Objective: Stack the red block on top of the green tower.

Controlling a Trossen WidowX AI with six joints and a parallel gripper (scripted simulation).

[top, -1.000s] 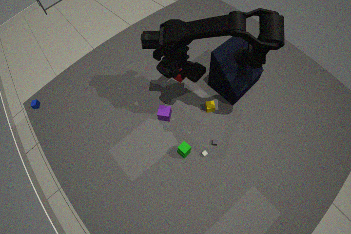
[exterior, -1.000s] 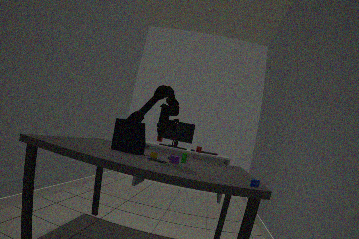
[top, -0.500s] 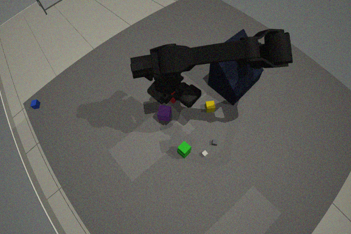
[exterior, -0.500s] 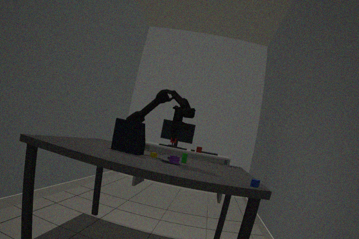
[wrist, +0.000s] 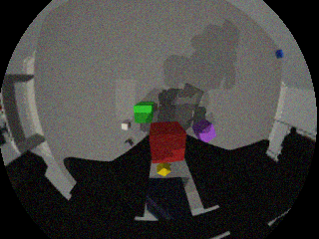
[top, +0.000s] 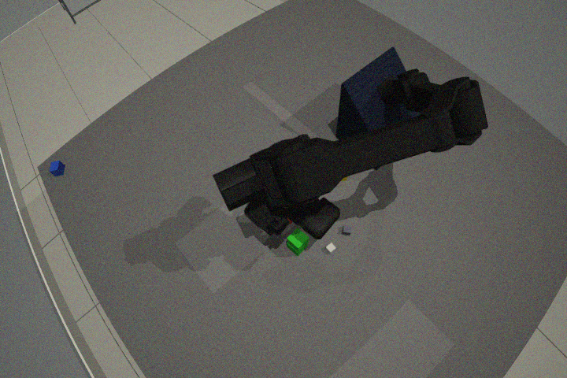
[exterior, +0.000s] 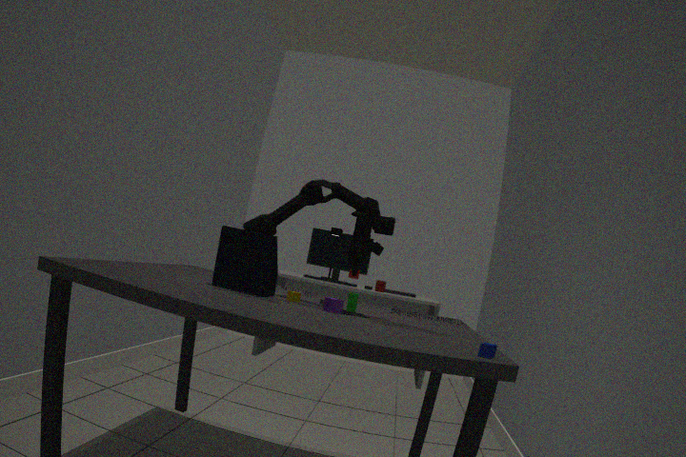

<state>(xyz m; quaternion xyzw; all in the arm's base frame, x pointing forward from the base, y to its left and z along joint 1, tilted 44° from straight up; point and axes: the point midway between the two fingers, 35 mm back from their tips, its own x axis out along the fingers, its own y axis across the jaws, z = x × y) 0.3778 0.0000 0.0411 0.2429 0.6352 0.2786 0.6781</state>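
Right now my gripper tip is 110 mm above the green block, 30 mm to the right of it and 10 mm short of it. From my gripper tip the other things lie so: red block 10 mm above; purple cube 120 mm to the right, 100 mm below, 40 mm behind; yellow cube 190 mm behind, 110 mm below, 20 mm to the right.
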